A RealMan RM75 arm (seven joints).
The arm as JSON. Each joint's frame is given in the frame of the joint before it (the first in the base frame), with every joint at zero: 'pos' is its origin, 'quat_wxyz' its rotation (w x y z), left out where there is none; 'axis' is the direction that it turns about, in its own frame. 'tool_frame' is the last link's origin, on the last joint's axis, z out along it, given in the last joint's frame.
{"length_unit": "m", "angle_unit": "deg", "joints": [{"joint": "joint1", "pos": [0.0, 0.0, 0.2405], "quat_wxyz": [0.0, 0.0, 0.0, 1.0], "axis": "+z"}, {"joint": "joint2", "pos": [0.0, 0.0, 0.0], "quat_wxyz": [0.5, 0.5, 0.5, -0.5], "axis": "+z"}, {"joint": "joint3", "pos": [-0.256, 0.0, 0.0], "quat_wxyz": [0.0, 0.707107, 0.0, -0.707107], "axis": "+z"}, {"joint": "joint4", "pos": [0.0, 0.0, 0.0], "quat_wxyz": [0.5, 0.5, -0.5, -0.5], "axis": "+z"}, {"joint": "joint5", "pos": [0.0, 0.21, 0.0], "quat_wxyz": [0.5, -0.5, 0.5, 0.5], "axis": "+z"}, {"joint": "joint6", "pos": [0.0, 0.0, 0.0], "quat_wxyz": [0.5, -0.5, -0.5, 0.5], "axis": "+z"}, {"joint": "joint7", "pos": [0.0, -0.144, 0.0], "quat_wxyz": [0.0, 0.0, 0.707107, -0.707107], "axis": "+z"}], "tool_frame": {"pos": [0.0, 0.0, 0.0], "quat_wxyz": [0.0, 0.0, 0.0, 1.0]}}
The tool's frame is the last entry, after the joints.
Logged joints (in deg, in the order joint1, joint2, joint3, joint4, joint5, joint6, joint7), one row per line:
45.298 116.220 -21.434 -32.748 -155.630 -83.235 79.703
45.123 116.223 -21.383 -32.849 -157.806 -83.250 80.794
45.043 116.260 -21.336 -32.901 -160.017 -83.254 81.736
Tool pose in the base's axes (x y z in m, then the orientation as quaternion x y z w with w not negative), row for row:
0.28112 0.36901 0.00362 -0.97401 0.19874 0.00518 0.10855
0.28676 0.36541 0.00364 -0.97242 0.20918 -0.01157 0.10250
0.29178 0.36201 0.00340 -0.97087 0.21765 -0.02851 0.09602
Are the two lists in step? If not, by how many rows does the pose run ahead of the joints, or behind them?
They are in step.
